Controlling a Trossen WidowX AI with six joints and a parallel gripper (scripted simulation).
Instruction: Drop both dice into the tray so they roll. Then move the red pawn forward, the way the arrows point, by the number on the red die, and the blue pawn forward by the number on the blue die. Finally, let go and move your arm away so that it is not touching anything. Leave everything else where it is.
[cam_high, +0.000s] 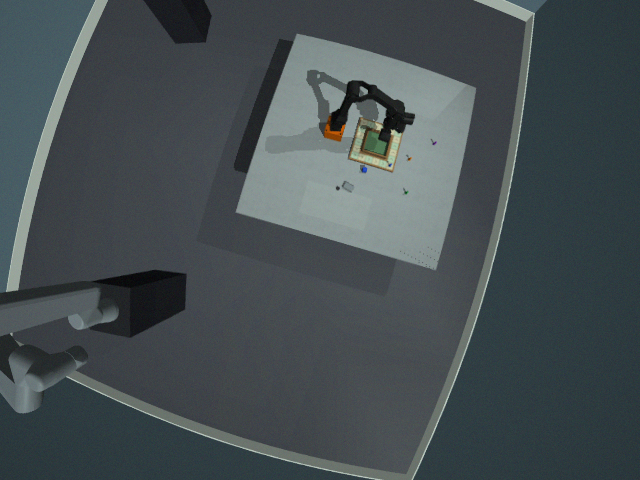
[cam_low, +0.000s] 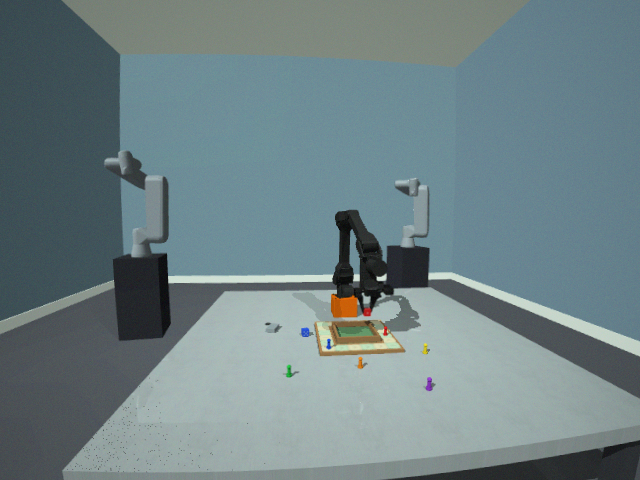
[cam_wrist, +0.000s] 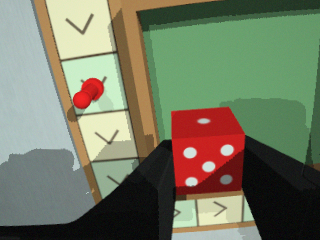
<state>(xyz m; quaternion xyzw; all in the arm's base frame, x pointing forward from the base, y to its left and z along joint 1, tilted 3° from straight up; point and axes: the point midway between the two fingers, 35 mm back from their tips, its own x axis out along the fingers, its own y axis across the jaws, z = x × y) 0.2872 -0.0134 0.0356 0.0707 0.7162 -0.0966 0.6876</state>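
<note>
The blue die is 21 cm to the right of my gripper tip, 9 cm below it and 9 cm behind it. The rest, counted from my gripper tip: green tray: 9 cm below, 4 cm to the right, 2 cm behind; then red die: right at my gripper tip; then red pawn: 7 cm to the left, 7 cm below, 2 cm ahead.
</note>
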